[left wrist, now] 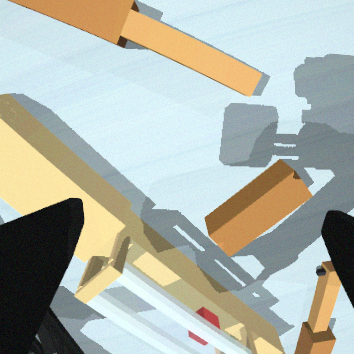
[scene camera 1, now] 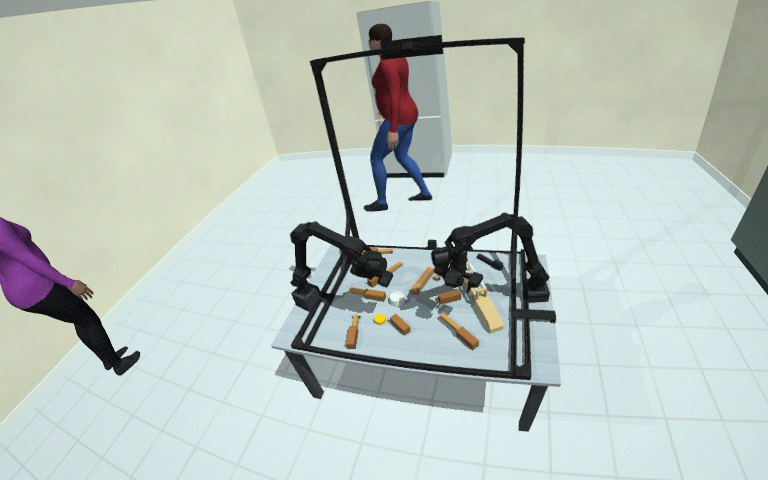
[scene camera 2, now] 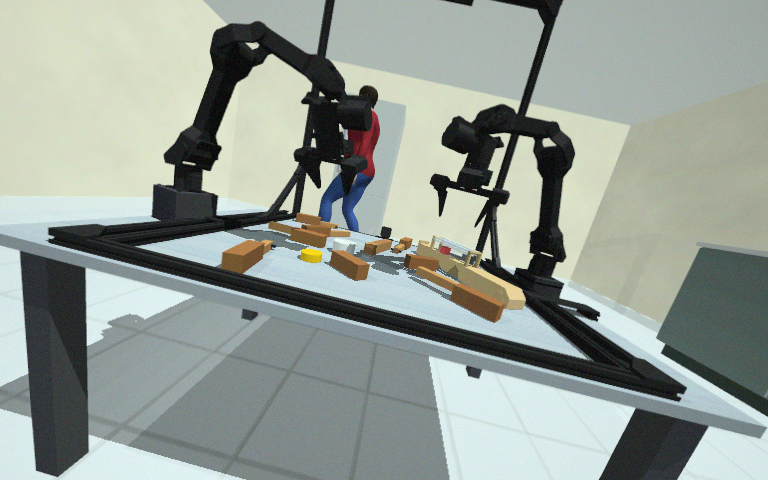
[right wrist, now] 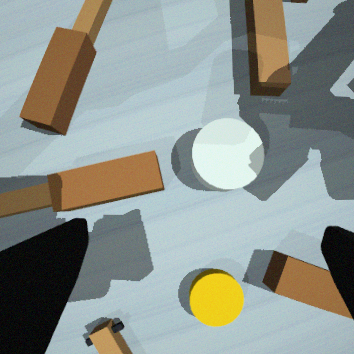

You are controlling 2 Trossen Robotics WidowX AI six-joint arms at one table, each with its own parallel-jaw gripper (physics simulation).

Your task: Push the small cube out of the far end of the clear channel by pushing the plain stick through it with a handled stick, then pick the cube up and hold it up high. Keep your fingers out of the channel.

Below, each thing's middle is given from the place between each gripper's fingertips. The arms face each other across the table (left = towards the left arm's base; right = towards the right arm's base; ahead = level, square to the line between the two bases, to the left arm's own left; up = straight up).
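Labels:
With my left hand I am 120 mm above the tan wooden base (scene camera 2: 474,277), 110 mm past it and 100 mm to the right of it. Counted from that same left hand, the yellow disc (right wrist: 215,297) is 160 mm below, 340 mm to the right and 10 mm ahead, while the white cylinder (right wrist: 227,153) is 150 mm below, 270 mm to the right and 100 mm behind. The long brown stick (right wrist: 269,74) is 150 mm below my left hand, 160 mm to the right of it and 220 mm behind it. Going by their middles, the yellow disc is the farthest from my left hand of the things named here.
My right hand, for its part, is 15 cm above the long brown stick, 17 cm to the right of it and 15 cm past it. Measured from my right hand, the white cylinder is 15 cm below, 6 cm to the left and 4 cm behind; the yellow disc is 16 cm below, 1 cm to the right and 8 cm ahead; and the tan wooden base is 12 cm below, 42 cm to the left and 5 cm behind. By its middle, the yellow disc is nearer to my right hand than to my left hand.

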